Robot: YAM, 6 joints.
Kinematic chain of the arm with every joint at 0, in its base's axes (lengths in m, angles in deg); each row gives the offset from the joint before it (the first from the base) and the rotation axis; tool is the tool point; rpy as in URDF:
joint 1: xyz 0 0 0.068 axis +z
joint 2: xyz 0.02 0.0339 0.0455 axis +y
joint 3: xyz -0.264 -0.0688 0 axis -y
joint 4: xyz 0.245 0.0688 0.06 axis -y
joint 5: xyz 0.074 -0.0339 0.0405 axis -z
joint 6: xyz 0.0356 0 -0.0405 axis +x
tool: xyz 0 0 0 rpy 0 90 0
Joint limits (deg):
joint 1: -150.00..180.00
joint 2: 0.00..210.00
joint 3: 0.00..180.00
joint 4: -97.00..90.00
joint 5: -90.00..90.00
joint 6: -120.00..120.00
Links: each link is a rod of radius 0.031 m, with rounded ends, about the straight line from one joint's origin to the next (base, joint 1, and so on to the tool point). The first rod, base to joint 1, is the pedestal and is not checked.
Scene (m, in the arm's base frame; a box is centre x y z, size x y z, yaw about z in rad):
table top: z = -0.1
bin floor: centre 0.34 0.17 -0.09 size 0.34 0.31 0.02 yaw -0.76
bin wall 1: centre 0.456 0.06 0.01 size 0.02 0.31 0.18 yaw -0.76
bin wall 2: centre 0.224 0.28 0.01 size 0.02 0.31 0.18 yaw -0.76
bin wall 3: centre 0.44 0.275 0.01 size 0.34 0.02 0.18 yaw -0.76
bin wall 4: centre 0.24 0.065 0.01 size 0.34 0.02 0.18 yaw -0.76
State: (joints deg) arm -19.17 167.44 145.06 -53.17 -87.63 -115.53
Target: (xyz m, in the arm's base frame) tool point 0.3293 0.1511 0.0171
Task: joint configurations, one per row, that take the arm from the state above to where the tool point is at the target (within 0.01 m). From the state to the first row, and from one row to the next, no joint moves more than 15 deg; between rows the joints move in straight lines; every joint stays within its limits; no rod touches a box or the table.
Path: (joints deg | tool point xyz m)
1: -17.37 155.38 141.20 -56.76 -88.42 -103.40 | 0.5229 -0.1263 0.1508
2: -15.56 143.33 137.34 -60.36 -89.21 -91.26 | 0.5024 -0.1029 0.2370
3: -13.76 131.27 133.49 -63.95 -90.00 -79.13 | 0.4666 -0.0776 0.3162
4: -2.82 126.62 119.69 -71.22 -88.05 -91.26 | 0.4446 0.0137 0.2818
5: 8.11 121.97 105.89 -78.49 -86.10 -103.40 | 0.3967 0.0924 0.2511
6: 19.04 117.32 92.09 -85.76 -84.16 -115.53 | 0.3293 0.1511 0.2254
7: 19.04 127.67 90.81 -83.16 -83.81 -115.53 | 0.3424 0.1556 0.1561
8: 19.05 138.02 89.53 -80.57 -83.47 -115.53 | 0.3423 0.1556 0.0858
9: 19.05 148.37 88.24 -77.97 -83.12 -115.53 | 0.3293 0.1511 0.0171

